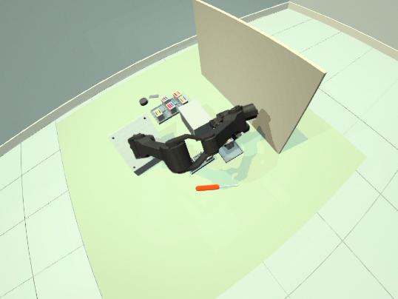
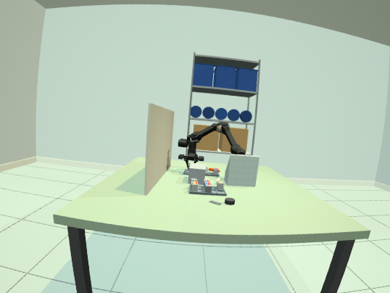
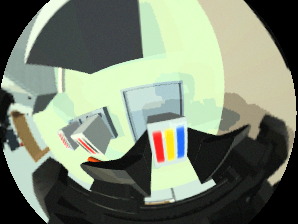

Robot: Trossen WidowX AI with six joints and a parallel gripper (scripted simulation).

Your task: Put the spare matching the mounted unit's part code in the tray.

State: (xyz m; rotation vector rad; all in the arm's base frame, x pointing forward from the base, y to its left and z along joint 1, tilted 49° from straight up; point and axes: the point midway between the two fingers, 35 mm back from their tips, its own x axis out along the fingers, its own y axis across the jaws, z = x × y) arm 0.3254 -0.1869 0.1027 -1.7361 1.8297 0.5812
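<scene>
My gripper tip is now 3 cm above the flat grey tray. Round my gripper tip: white stick (19 cm behind, 16 cm to the left, 3 cm below); grey box (4 cm behind, 20 cm to the left, 2 cm above); tall tan board (20 cm ahead, 17 cm to the left, 19 cm above).
</scene>
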